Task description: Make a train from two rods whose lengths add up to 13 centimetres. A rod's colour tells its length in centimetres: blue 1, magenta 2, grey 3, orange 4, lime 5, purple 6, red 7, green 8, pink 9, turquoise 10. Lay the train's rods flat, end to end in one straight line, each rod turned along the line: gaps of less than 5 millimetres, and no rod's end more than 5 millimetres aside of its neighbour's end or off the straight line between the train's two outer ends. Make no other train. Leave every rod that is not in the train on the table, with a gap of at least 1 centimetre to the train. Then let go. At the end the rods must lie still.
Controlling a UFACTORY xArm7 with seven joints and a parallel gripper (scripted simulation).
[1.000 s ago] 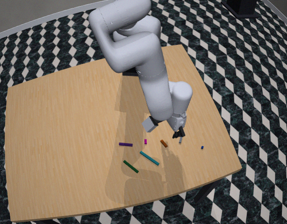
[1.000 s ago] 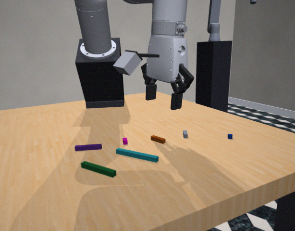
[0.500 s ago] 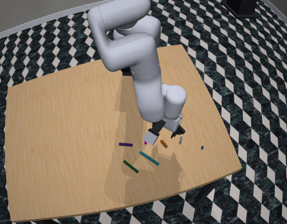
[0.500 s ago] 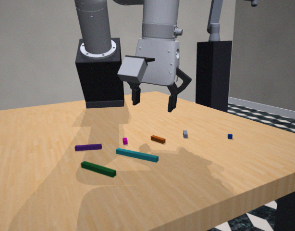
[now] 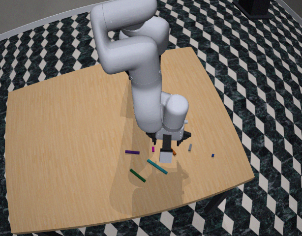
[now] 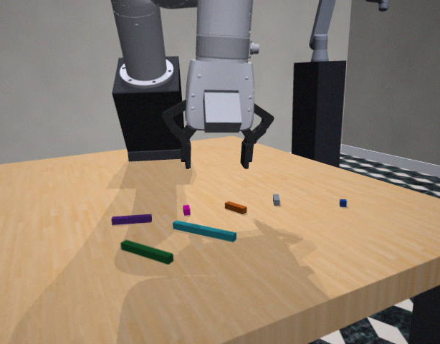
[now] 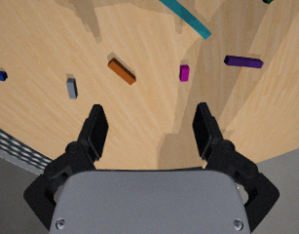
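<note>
Right now the turquoise rod is 6 cm ahead of my hand, 6 cm to the right of it and 8 cm below it. The rest, counted from my hand: grey rod 2 cm ahead, 10 cm to the left, 8 cm below; then orange rod 1 cm ahead, 3 cm to the left, 8 cm below; then magenta rod 2 cm behind, 5 cm to the right, 8 cm below.
</note>
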